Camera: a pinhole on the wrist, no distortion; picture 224 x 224 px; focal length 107.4 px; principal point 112.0 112.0 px. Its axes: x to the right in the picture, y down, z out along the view. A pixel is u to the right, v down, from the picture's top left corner.
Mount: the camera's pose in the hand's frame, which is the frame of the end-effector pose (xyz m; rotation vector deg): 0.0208 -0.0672 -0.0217 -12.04 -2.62 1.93
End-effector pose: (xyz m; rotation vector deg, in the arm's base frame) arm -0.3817 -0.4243 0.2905 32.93 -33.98 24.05
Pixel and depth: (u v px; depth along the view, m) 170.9 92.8 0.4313
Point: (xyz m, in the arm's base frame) -0.3493 -0.6698 0.7130
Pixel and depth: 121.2 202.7 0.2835
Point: -0.5638 -0.3723 0.5326
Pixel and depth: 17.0 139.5 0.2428
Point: -0.6340 -0.5575 0.3069
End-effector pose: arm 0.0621 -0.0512 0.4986 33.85 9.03 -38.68
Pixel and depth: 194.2 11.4 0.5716
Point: 0.0882 -0.9516 0.6951
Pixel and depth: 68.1 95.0 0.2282
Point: -0.0489 -0.1583 0.6672
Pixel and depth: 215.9 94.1 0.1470
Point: 0.1421 -0.2451 0.5324
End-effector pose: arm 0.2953 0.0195 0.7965 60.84 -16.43 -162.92
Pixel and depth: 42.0 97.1 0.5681
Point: 0.2256 0.1921 1.4231
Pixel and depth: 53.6 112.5 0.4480
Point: 0.2135 0.0963 1.2567
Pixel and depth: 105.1 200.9 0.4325
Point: 0.1186 -0.2916 1.1385
